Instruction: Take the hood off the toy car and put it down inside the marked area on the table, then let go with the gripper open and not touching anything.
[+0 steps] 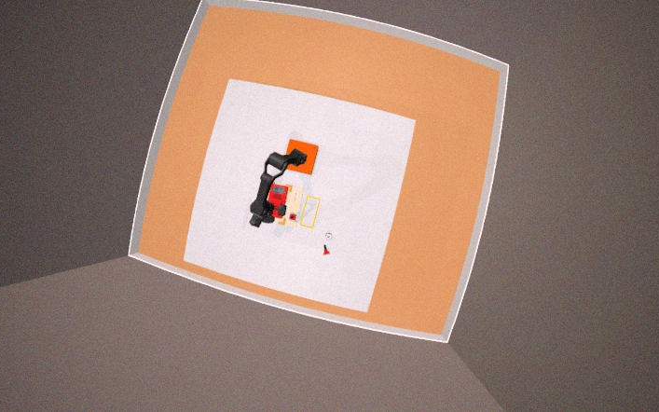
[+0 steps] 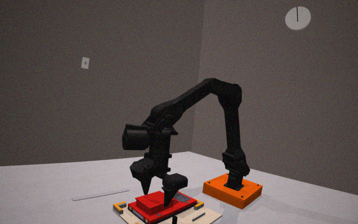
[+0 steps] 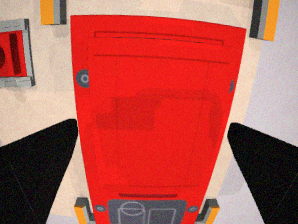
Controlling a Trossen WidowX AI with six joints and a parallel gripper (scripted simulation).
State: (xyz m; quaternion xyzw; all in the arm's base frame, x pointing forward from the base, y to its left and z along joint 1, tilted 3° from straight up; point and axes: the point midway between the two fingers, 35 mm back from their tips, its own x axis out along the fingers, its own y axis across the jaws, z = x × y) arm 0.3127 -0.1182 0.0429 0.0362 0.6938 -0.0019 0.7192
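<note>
Now: the red hood right at my gripper tip. Round my gripper tip: thin grey strip: 70 mm ahead, 190 mm to the right, 40 mm below.
</note>
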